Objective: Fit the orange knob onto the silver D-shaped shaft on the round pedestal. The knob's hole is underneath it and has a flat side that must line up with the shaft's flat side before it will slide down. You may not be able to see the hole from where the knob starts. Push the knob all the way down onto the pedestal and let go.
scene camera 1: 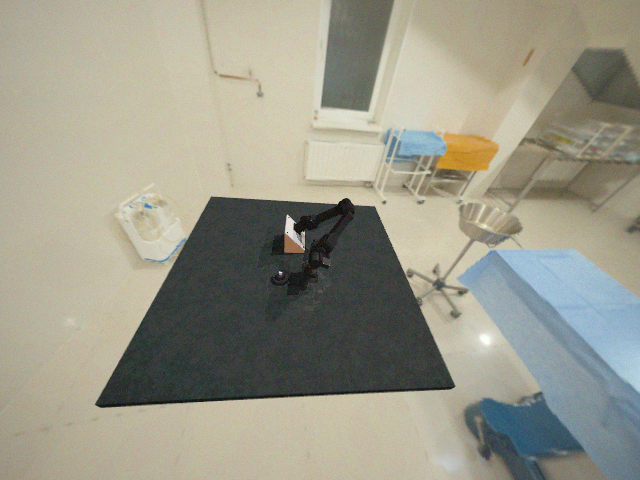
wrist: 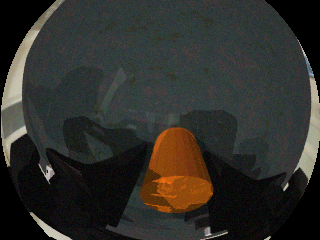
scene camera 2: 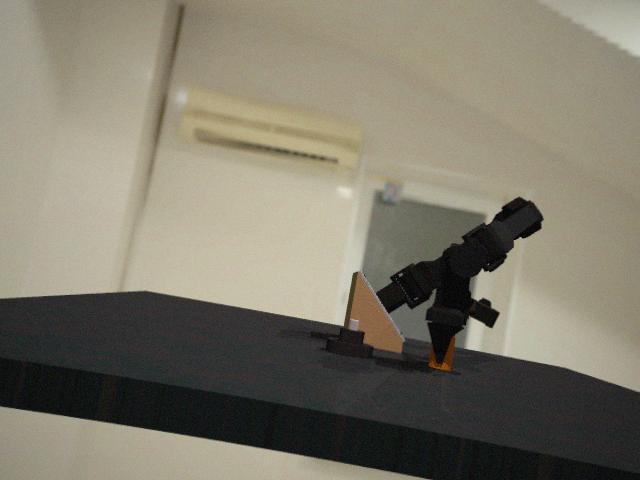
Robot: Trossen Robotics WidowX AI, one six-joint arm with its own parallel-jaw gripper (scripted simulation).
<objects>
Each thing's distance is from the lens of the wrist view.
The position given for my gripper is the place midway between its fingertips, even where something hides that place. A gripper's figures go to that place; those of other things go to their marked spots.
my gripper (wrist: 175,152): 0.10 m
knob (wrist: 177,180): 0.05 m
</objects>
